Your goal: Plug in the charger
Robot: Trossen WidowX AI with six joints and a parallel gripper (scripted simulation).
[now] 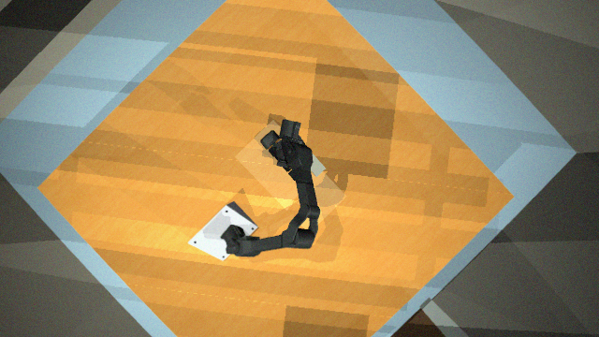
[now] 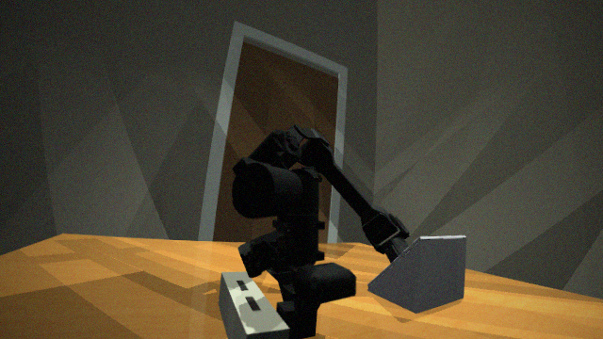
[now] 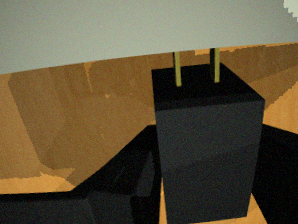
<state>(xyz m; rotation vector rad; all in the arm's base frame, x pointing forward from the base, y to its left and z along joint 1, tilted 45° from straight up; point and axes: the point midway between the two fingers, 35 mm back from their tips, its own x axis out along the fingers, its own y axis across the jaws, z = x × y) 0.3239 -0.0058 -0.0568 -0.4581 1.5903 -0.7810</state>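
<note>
Now: gripper tip 2 cm short of the box-shaped charger and 1 cm below it.
</note>
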